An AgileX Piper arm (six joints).
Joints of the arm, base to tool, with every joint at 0 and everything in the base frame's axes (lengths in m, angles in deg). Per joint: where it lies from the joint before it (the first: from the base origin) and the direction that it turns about. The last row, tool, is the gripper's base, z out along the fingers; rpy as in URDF.
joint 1: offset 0 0 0.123 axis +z
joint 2: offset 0 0 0 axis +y
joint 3: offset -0.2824 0 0.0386 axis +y
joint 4: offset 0.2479 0 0.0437 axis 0.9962 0 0.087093
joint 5: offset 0 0 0 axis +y
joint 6: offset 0.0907 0 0.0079 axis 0.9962 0 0.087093
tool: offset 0 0 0 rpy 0 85.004 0
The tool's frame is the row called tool.
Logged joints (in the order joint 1, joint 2, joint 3, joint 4, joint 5, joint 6), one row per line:
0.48, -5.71, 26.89, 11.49, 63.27, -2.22
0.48, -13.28, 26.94, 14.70, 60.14, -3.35
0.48, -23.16, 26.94, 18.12, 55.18, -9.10
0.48, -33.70, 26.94, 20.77, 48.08, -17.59
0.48, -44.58, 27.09, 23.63, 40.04, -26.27
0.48, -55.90, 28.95, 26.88, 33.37, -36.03
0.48, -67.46, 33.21, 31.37, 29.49, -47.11
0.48, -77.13, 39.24, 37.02, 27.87, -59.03
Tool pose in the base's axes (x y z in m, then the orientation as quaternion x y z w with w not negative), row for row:
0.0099, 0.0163, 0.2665, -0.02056, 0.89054, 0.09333, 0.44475
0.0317, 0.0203, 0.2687, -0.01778, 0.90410, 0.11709, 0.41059
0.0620, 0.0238, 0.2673, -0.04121, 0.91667, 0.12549, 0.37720
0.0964, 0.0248, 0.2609, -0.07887, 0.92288, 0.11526, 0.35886
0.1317, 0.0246, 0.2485, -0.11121, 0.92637, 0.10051, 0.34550
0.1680, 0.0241, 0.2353, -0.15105, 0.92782, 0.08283, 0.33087
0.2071, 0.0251, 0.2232, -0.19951, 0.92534, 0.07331, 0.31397
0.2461, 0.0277, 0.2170, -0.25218, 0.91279, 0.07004, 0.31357
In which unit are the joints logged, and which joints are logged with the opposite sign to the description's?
The joints are logged in degrees. Opposite sign: joint 2, joint 3.
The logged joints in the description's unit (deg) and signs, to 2 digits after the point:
0.48, 5.71, -26.89, 11.49, 63.27, -2.22
0.48, 13.28, -26.94, 14.70, 60.14, -3.35
0.48, 23.16, -26.94, 18.12, 55.18, -9.10
0.48, 33.70, -26.94, 20.77, 48.08, -17.59
0.48, 44.58, -27.09, 23.63, 40.04, -26.27
0.48, 55.90, -28.95, 26.88, 33.37, -36.03
0.48, 67.46, -33.21, 31.37, 29.49, -47.11
0.48, 77.13, -39.24, 37.02, 27.87, -59.03

